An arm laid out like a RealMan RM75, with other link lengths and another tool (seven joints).
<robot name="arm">
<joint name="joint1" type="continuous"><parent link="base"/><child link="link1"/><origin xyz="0 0 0.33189" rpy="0 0 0"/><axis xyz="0 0 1"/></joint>
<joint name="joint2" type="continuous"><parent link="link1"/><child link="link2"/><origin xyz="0 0 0" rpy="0 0 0"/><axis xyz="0 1 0"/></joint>
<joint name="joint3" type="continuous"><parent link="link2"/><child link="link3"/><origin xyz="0 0 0.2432" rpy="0 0 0"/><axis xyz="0 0 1"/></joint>
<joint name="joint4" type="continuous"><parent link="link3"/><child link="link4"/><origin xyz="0 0 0" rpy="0 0 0"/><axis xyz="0 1 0"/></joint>
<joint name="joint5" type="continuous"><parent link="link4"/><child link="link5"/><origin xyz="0 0 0.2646" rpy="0 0 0"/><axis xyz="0 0 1"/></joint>
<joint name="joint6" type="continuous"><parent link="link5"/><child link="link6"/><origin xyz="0 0 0" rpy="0 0 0"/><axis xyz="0 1 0"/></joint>
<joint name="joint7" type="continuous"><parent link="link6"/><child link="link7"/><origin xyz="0 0 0.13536" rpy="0 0 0"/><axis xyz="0 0 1"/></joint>
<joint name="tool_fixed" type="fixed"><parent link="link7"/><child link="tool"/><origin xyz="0.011 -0.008 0.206" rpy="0.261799 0 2.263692"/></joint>
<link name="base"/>
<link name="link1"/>
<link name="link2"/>
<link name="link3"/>
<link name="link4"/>
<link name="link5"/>
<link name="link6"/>
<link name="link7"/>
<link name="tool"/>
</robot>
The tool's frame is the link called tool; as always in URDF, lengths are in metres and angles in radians. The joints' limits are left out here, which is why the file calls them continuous.
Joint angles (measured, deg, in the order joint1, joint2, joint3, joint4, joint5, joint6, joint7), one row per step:
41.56 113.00 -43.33 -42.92 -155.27 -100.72 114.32
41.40 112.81 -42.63 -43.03 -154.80 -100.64 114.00
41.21 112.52 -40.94 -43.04 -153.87 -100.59 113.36
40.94 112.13 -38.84 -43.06 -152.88 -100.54 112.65
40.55 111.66 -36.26 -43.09 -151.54 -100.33 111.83
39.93 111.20 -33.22 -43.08 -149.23 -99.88 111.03
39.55 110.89 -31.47 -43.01 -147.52 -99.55 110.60
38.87 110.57 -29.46 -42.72 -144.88 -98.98 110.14
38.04 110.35 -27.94 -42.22 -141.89 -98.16 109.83
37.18 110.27 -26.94 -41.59 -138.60 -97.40 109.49
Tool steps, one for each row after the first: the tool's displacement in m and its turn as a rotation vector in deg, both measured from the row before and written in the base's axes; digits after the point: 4 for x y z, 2 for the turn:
-0.0015 0.0035 0.0016 0.84 0.68 0.05
-0.0047 0.0064 0.0023 1.61 1.69 -0.03
-0.0045 0.0077 0.0040 2.02 1.89 -0.14
-0.0052 0.0105 0.0057 2.74 2.30 -0.19
-0.0083 0.0142 0.0070 3.76 3.25 -0.32
-0.0058 0.0096 0.0052 2.45 2.10 -0.15
-0.0077 0.0118 0.0064 3.21 2.96 -0.35
-0.0072 0.0111 0.0057 3.14 2.98 -0.51
-0.0083 0.0094 0.0046 2.79 3.05 -0.33

